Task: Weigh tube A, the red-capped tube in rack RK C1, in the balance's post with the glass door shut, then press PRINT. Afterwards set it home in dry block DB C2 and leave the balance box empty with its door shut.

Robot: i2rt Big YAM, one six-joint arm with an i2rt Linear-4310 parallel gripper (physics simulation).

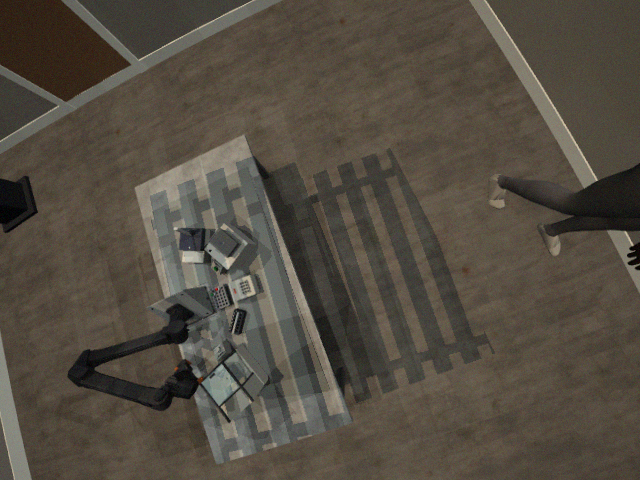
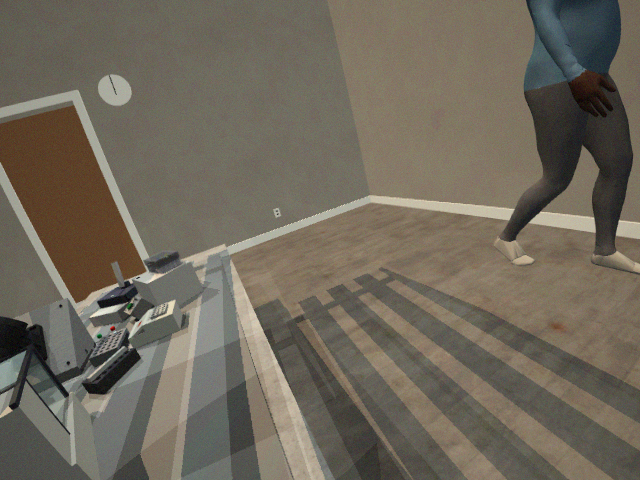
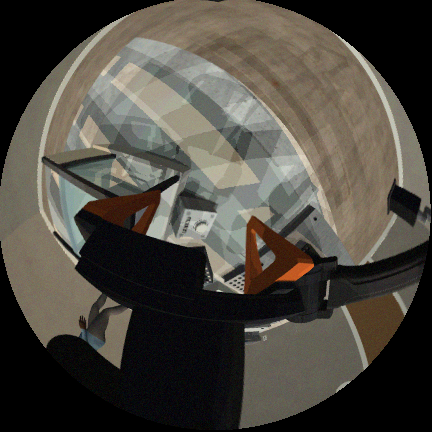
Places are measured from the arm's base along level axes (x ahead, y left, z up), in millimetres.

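Pixels of known places: gripper, fingertip midpoint: [image 1: 196, 370] [image 3: 205, 207]; arm's base, origin of the base link: [image 1: 180, 311].
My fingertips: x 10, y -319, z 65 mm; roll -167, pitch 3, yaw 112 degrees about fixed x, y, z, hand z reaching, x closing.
Note:
For each thing: its top centre in the pictures, then the offset to it from my fingertips. "spot": a spot on its surface instead.
- balance box, middle of its top: [image 3: 82, 246] [image 1: 218, 385] 120 mm ahead, 101 mm right, 51 mm up
- holed rack, middle of its top: [image 3: 245, 284] [image 2: 108, 342] [image 1: 219, 297] 192 mm ahead, 296 mm left, 142 mm down
- red cap, middle of its top: [image 2: 112, 327] 207 mm ahead, 343 mm left, 117 mm down
- green cap, middle of its top: [image 2: 98, 334] 167 mm ahead, 328 mm left, 117 mm down
- black slotted rack, middle of its top: [image 3: 197, 273] [image 2: 107, 361] [image 1: 235, 322] 226 mm ahead, 125 mm left, 124 mm down
- small knobbed device, surface spot: [image 3: 196, 220] [image 1: 217, 353] spot: 72 mm ahead, 21 mm left, 103 mm down
- grey box, middle of its top: [image 2: 144, 262] [image 3: 249, 340] [image 1: 214, 252] 362 mm ahead, 495 mm left, 18 mm up
- dark blue device, surface spot: [image 2: 117, 294] spot: 193 mm ahead, 629 mm left, 92 mm down
My gripper [image 1: 192, 372] [image 3: 205, 207] is open and empty, high beside the balance box. The balance box [image 1: 256, 390] [image 2: 46, 423] [image 3: 75, 175] has glass panes in dark frames; whether its door is shut is unclear, and its post cannot be made out. A holed rack [image 1: 221, 298] [image 2: 109, 345] carries a red cap [image 2: 112, 328] and a green cap [image 2: 99, 335] near its edge. A pale block with a grid of holes [image 1: 245, 287] [image 2: 157, 319] stands beside it. The labels RK C1, DB C2 and PRINT cannot be read.
A black slotted rack [image 1: 237, 321] [image 2: 111, 369] lies near the holed rack. A small knobbed device [image 1: 220, 350] [image 3: 196, 220] stands beside the balance. A grey slanted panel [image 1: 193, 301] [image 2: 62, 335] stands by the arm base. A grey box [image 1: 222, 258] [image 2: 173, 284] and dark blue device [image 1: 190, 239] [image 2: 117, 294] stand farther along.

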